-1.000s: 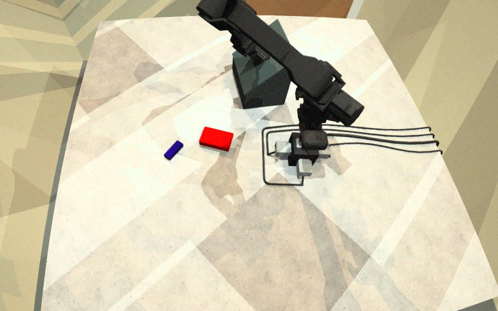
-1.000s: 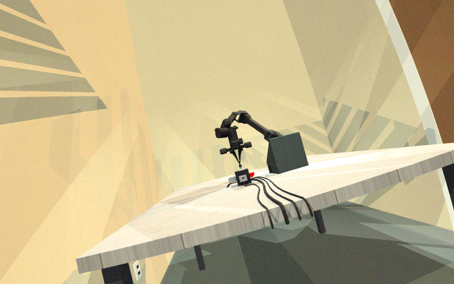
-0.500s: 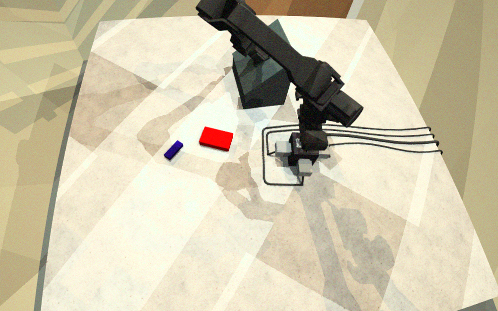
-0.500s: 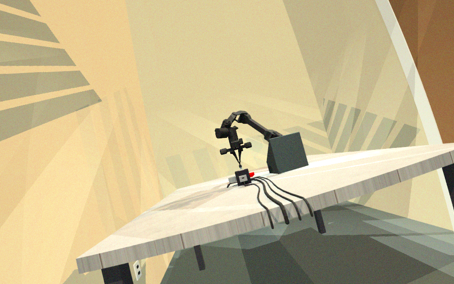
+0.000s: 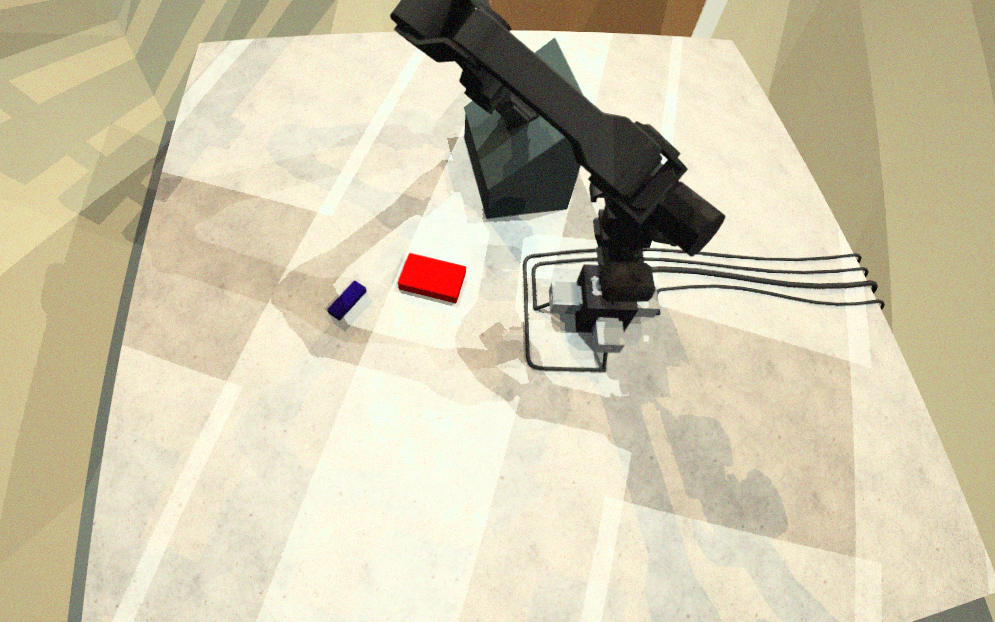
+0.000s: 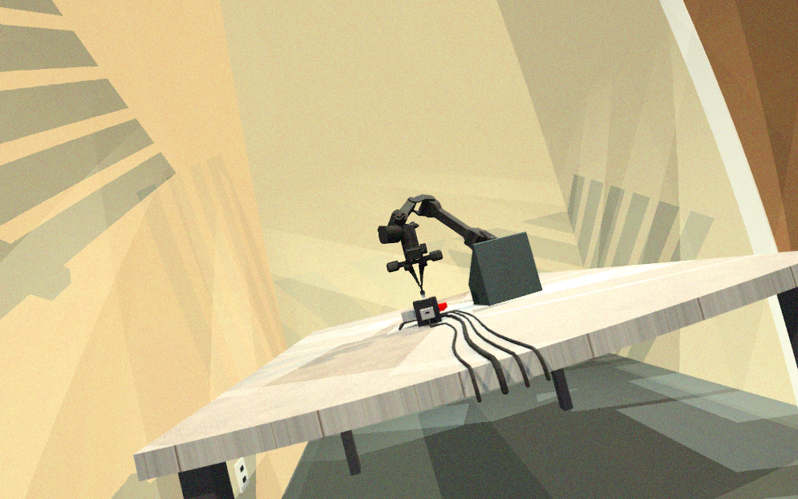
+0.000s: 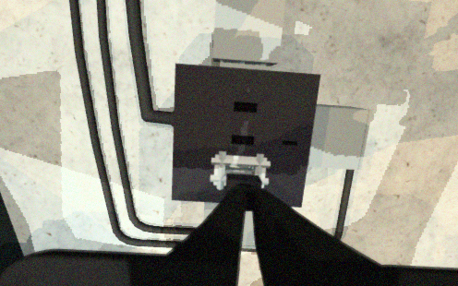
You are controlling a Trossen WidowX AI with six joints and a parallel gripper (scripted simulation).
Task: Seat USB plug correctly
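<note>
The USB plug is 2 cm below my gripper tip. Round my gripper tip: red block 25 cm to the right, 11 cm below, 6 cm behind; blue block 38 cm to the right, 11 cm below, 2 cm behind.
</note>
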